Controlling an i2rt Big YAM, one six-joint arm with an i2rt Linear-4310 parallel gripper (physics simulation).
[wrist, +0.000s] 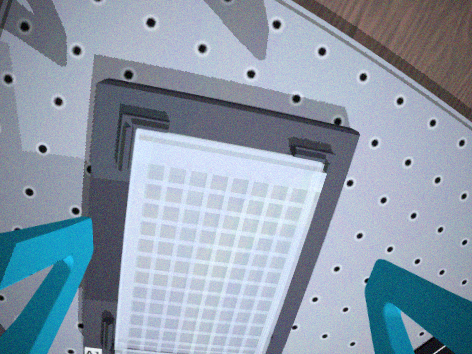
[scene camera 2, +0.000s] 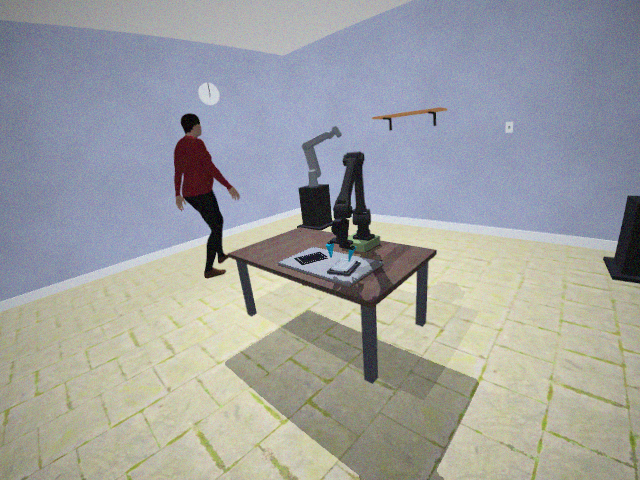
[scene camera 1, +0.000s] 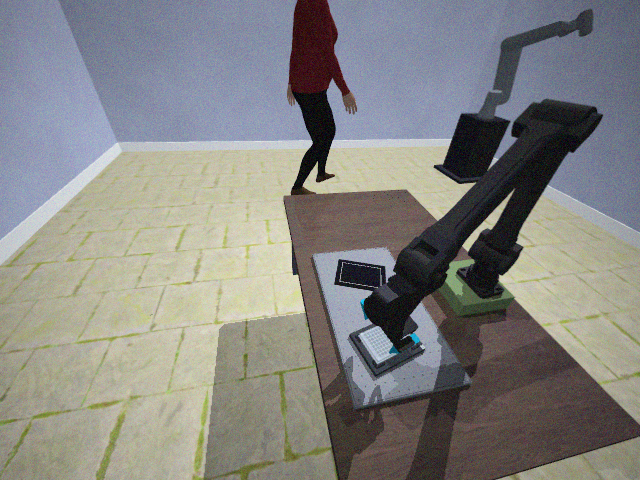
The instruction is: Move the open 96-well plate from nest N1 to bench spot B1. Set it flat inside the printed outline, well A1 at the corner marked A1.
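Seen in the pictures: gripper, fingertip midpoint: [wrist: 232,256] [scene camera 2: 339,259] [scene camera 1: 378,334]; arm's base, origin of the base link: [scene camera 2: 363,237] [scene camera 1: 478,282].
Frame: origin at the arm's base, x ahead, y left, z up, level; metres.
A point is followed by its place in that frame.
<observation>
The white 96-well plate [scene camera 1: 375,342] @[x 0.416, y 0.102, z -0.017 m] [scene camera 2: 343,265] @[x 0.402, y 0.114, z -0.012 m] [wrist: 210,250] @[x 0.391, y 0.102, z -0.020 m] lies in the dark nest N1 [scene camera 1: 378,369] @[x 0.435, y 0.163, z -0.029 m] [wrist: 106,205] @[x 0.392, y 0.155, z -0.028 m]. Its near end is cut off in the wrist view. A partly cut A1 label [wrist: 93,351] @[x 0.296, y 0.140, z -0.028 m] shows at the nest's lower left. My gripper [scene camera 1: 379,331] @[x 0.418, y 0.106, z 0.026 m] [scene camera 2: 340,258] @[x 0.418, y 0.106, z 0.026 m] [wrist: 232,256] @[x 0.418, y 0.106, z 0.026 m] is open and empty, with cyan fingers above the plate's level. In the wrist view the left fingertip is closer to the plate than the right one. Bench spot B1, a black pad [scene camera 1: 360,274] @[x 0.344, y -0.157, z -0.038 m] [scene camera 2: 311,257] @[x 0.337, y -0.160, z -0.038 m] with a white printed outline, lies farther along the board; its A1 mark cannot be made out.
A grey perforated board [scene camera 1: 330,304] @[x 0.485, y -0.061, z -0.040 m] [scene camera 2: 294,264] @[x 0.459, y -0.183, z -0.040 m] [wrist: 405,130] @[x 0.480, y 0.025, z -0.040 m] carries nest and pad on the brown table [scene camera 1: 341,222] @[x 0.289, y -0.496, z -0.053 m] [scene camera 2: 258,249] @[x 0.351, y -0.634, z -0.053 m]. The arm stands on a green base block [scene camera 1: 475,307] @[x 0.064, y 0.071, z -0.021 m] [scene camera 2: 368,244] @[x 0.066, y 0.070, z -0.016 m]. A person in red [scene camera 1: 312,51] [scene camera 2: 193,165] stands beyond the table.
</observation>
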